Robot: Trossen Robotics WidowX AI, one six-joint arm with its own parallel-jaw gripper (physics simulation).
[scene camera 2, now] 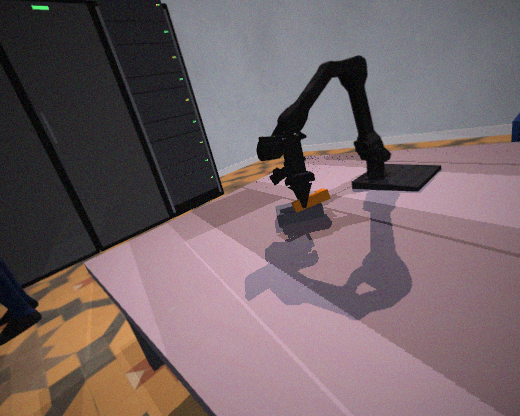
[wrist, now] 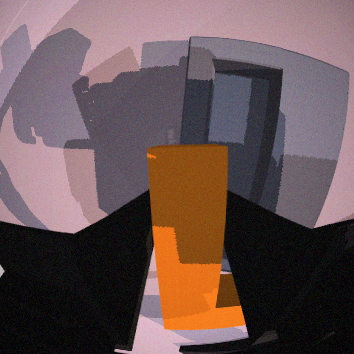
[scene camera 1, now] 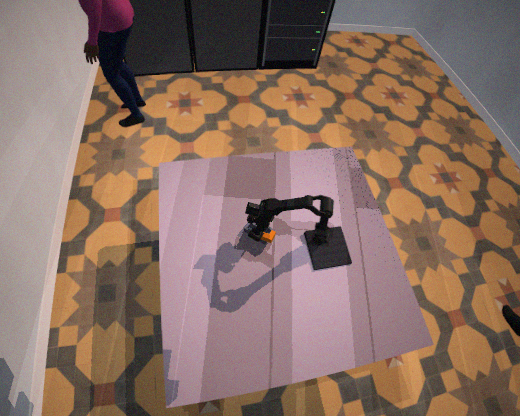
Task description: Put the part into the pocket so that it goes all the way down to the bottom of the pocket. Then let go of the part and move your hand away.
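Frame: origin at the arm's base, x right, y ahead, z up, level; millimetres.
Seen in the pictures: gripper, fingertip midpoint: [scene camera 2: 303, 207] [wrist: 186, 195]; arm's base at its link origin: [scene camera 2: 375, 176] [scene camera 1: 319, 239].
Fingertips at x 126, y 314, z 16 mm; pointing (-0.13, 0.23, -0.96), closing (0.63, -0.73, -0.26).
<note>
Offsets run from my fingertips to a thing's top centre. "*": to the spot under its first point. Level surfaces: height alone.
An orange L-shaped part @(dx -7, dy -31, dz +39 mm) [scene camera 1: 269, 236] [scene camera 2: 320, 197] [wrist: 188, 200] is held between the fingers of my gripper [scene camera 1: 260, 236] [scene camera 2: 304, 203] [wrist: 186, 195], which is shut on it. The part is tilted in scene camera 2, with one end sticking out towards the arm's base. The grey block @(dx +33, dy -22, dz -4 mm) [scene camera 1: 253, 245] [scene camera 2: 301, 219] [wrist: 316, 117] stands on the table below the fingers. Its pocket @(* dx +48, dy +13, dz -35 mm) [wrist: 230, 110] opens upward, to the upper right of the part's far end in the wrist view. The part hides the near left portion of the block. Whether part and block touch cannot be told.
The arm's black base plate [scene camera 1: 330, 250] [scene camera 2: 400, 177] stands on the pink table @(dz -40 mm) [scene camera 1: 320, 320] [scene camera 2: 225, 300]. Dark cabinets [scene camera 1: 227, 35] [scene camera 2: 55, 125] stand beyond the table. A person [scene camera 1: 115, 55] stands at the back left. Shadows of the arm cross the table and block.
</note>
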